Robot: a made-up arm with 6 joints. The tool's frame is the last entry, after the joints. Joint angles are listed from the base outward.
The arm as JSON. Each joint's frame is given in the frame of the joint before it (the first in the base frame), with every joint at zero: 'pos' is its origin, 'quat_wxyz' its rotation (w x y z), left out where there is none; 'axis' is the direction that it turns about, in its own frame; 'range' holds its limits. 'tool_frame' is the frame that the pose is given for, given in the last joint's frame.
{
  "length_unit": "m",
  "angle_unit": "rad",
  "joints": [
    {
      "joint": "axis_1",
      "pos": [
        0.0,
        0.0,
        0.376
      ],
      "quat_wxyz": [
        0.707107,
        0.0,
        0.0,
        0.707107
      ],
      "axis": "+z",
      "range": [
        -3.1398,
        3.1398
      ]
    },
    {
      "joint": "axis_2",
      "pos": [
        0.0,
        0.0,
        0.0
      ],
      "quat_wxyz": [
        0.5,
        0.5,
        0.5,
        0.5
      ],
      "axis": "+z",
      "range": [
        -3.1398,
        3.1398
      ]
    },
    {
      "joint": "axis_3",
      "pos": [
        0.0,
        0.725,
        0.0
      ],
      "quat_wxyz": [
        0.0,
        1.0,
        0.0,
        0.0
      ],
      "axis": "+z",
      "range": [
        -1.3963,
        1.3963
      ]
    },
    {
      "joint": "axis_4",
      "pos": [
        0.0,
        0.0,
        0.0
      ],
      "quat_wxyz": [
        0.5,
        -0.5,
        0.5,
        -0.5
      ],
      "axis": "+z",
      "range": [
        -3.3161,
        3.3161
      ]
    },
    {
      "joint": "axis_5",
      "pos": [
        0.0,
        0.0,
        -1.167
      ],
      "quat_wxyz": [
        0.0,
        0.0,
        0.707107,
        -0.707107
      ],
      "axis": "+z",
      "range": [
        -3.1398,
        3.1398
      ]
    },
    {
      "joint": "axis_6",
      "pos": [
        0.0,
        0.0,
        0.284
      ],
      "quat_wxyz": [
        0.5,
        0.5,
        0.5,
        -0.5
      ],
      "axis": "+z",
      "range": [
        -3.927,
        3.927
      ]
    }
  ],
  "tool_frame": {
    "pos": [
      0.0,
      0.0,
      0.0
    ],
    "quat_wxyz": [
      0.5,
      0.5,
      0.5,
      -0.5
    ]
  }
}
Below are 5 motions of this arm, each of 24 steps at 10 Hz.
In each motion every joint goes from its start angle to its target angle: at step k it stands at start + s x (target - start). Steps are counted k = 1, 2, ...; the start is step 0. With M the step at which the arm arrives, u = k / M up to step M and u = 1 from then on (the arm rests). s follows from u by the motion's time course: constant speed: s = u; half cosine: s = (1 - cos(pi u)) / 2; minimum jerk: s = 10 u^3 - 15 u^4 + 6 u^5.
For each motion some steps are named. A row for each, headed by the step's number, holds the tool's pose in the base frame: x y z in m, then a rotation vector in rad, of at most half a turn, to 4 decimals.
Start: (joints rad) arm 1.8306 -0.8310 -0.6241 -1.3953 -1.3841 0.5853
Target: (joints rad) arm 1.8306 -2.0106 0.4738 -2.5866 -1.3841 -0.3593
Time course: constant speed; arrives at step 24
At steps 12, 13, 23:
12: -0.0597 -0.2265 1.5640 -0.3010 -0.2360 -2.4744
13: -0.0424 -0.3410 1.5732 -0.2764 -0.1647 -2.4163
23: 0.1370 -1.4249 1.0151 0.3693 0.4689 -1.9035

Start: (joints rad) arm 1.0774 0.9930 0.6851 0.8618 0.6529 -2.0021
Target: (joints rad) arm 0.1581 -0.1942 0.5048 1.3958 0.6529 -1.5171
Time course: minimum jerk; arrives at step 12
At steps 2, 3, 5, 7, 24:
2: 1.0466 1.4425 0.6945 1.0100 0.7592 1.4433
3: 1.1111 1.3536 0.8282 0.9749 0.6275 1.4493
5: 1.2256 0.9662 1.2755 0.7898 0.1713 1.3988
7: 1.0778 0.4441 1.7338 0.4437 -0.3329 1.1936
24: 0.5741 0.0415 2.0524 -0.0563 -0.7618 0.8161

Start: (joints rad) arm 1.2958 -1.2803 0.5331 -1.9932 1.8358 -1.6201
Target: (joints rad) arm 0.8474 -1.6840 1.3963 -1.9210 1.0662 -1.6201
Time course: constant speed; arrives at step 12
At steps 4, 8, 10, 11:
4: -0.6070 -1.0757 1.5685 -0.9037 -0.1743 -0.1977
8: -0.9750 -1.3167 1.1681 -0.4956 -0.3073 -0.6972
10: -1.1536 -1.3551 0.9125 -0.2835 -0.3559 -0.9481
11: -1.2354 -1.3527 0.7747 -0.1741 -0.3758 -1.0719

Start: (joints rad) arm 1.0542 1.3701 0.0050 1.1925 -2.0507 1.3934
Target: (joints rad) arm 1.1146 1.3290 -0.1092 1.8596 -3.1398 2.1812
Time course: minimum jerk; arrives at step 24
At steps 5, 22, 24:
5: 0.6729 1.0049 -0.5676 1.4994 -1.1293 -0.2029
22: 0.4258 1.0484 -0.5711 0.7021 -1.5742 0.5535
24: 0.4243 1.0483 -0.5712 0.6994 -1.5789 0.5559

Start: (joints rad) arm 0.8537 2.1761 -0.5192 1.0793 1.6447 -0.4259
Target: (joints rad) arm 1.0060 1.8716 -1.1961 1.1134 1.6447 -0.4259
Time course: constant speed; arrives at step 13
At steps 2, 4, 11, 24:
2: -0.1343 -0.3691 -0.6831 0.4521 1.6535 1.3787
4: -0.1388 -0.3866 -0.5970 0.4387 1.7223 1.3592
11: -0.1399 -0.4381 -0.2756 0.3800 1.9578 1.2723
24: -0.1363 -0.4494 -0.1791 0.3599 2.0230 1.2419

